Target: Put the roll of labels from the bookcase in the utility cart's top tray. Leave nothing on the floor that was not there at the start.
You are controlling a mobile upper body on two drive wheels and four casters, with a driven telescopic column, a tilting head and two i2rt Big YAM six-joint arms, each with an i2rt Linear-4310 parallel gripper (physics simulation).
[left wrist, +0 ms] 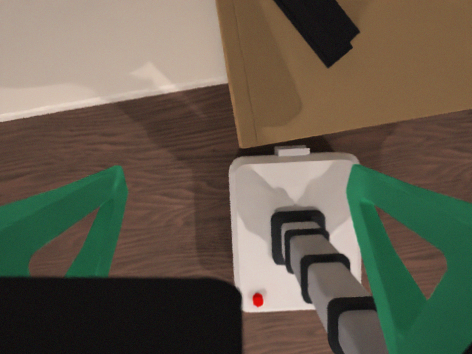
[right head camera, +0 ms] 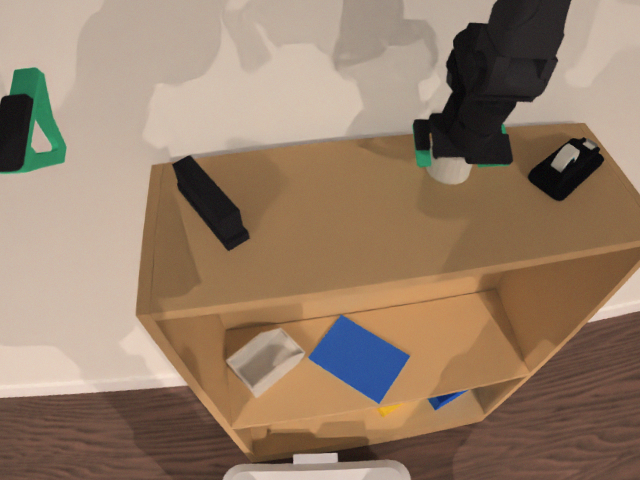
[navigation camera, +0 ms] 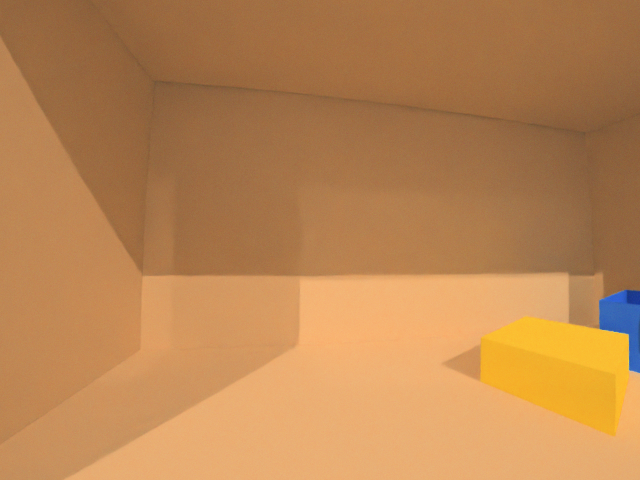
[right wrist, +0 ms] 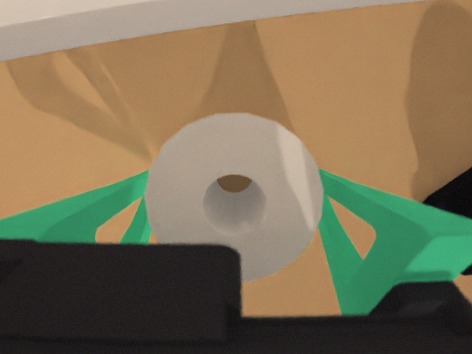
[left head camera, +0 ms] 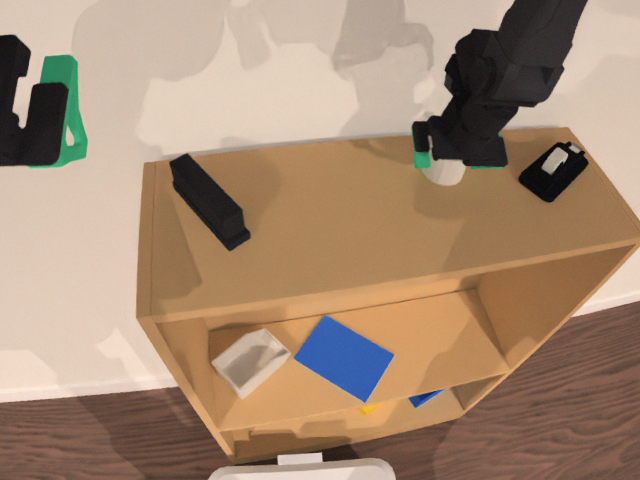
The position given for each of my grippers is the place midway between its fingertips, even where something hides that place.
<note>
In view: my left gripper [left head camera: 26,151], my right gripper [right head camera: 449,163], a white roll of labels [right head camera: 450,170], a blue book [right head camera: 364,361], a white tray [left head camera: 247,363], a black tape dispenser [right head camera: 558,175], a black stapler-like block [left head camera: 220,213], a yellow box [navigation camera: 578,372] and a wooden bookcase [navigation camera: 204,275].
The white roll of labels also shows in the right wrist view [right wrist: 270,223] and in the left head camera view [left head camera: 445,172]. The blue book shows as well in the left head camera view [left head camera: 355,364]. The white tray also shows in the right head camera view [right head camera: 264,360]. The left wrist view misses the white roll of labels: it is out of frame. The navigation camera view misses the white roll of labels: it is out of frame.
</note>
